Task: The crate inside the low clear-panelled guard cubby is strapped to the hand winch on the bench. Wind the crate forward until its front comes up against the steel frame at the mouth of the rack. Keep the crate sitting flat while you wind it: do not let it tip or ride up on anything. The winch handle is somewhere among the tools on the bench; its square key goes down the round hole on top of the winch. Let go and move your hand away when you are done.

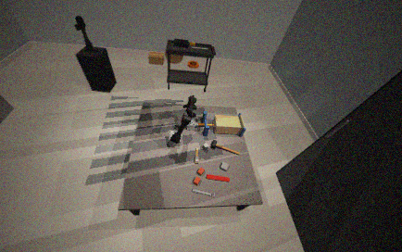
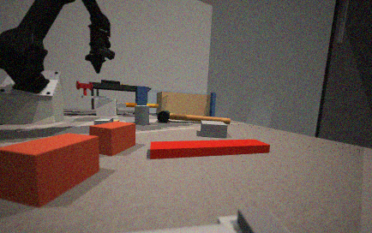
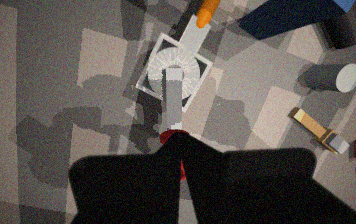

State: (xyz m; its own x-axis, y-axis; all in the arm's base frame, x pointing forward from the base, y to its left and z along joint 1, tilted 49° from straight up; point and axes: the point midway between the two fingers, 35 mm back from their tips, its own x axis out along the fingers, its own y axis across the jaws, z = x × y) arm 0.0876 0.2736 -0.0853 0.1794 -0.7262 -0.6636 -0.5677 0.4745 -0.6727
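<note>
The red knob is 5 cm behind my gripper tip, 4 cm to the right of it and 9 cm below it. Round my gripper tip: winch handle 2 cm behind, 1 cm to the right, 12 cm below; then grey winch 2 cm ahead, 1 cm to the left, 19 cm below; then blue frame 20 cm ahead, 4 cm to the left, 11 cm below.
</note>
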